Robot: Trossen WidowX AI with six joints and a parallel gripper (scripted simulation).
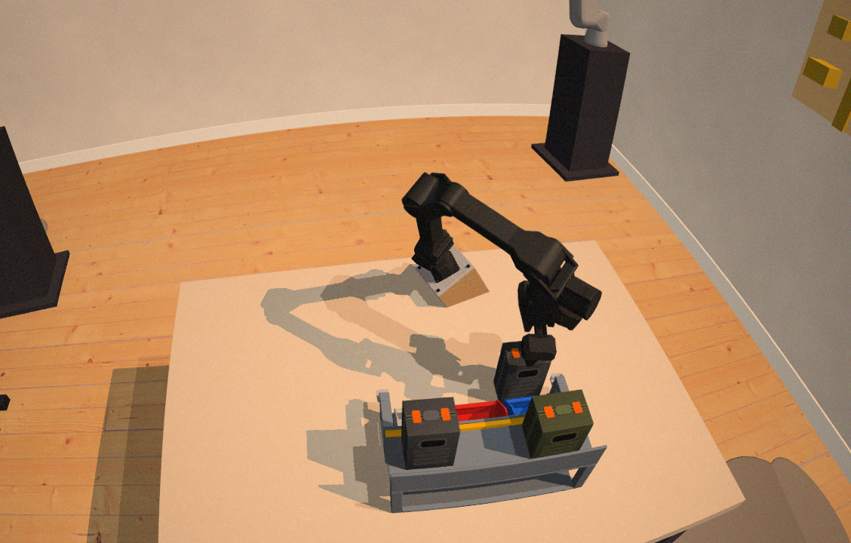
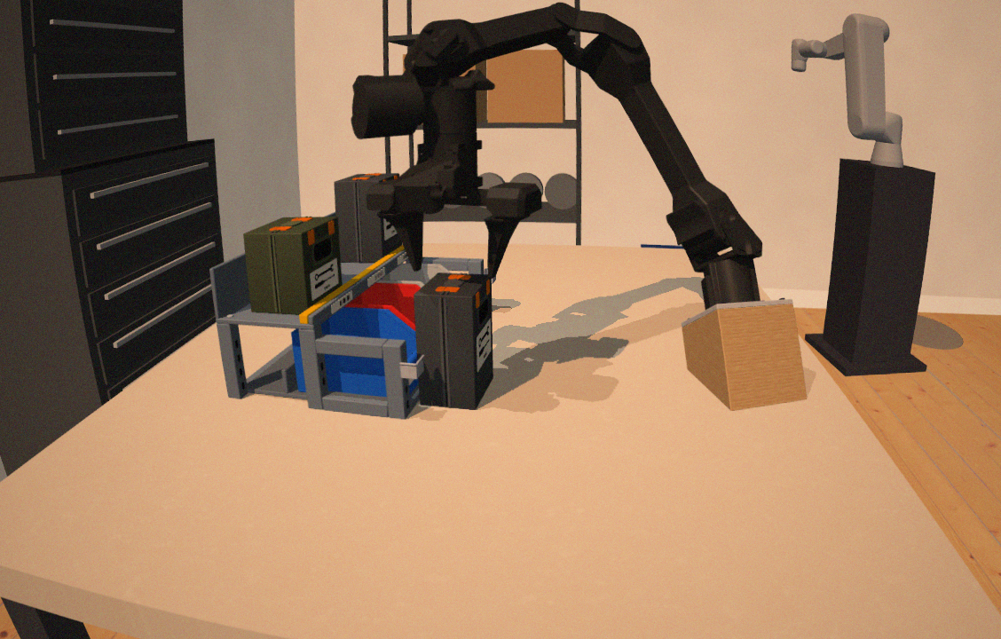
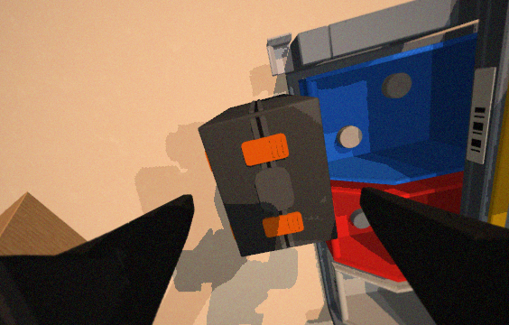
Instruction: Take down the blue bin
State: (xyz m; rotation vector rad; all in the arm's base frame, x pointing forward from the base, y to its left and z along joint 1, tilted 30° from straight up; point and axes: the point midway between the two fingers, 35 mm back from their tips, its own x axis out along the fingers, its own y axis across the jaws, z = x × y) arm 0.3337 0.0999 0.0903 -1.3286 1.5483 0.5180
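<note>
Right now my hand is 130 mm above the blue open bin, 110 mm short of it and 20 mm to the left of it. Round my hand: red bin 130 mm to the right, 130 mm below, 90 mm ahead; then yellow rail 140 mm to the right, 120 mm ahead, 70 mm below; then green case 190 mm ahead, 40 mm to the right, 30 mm below.
</note>
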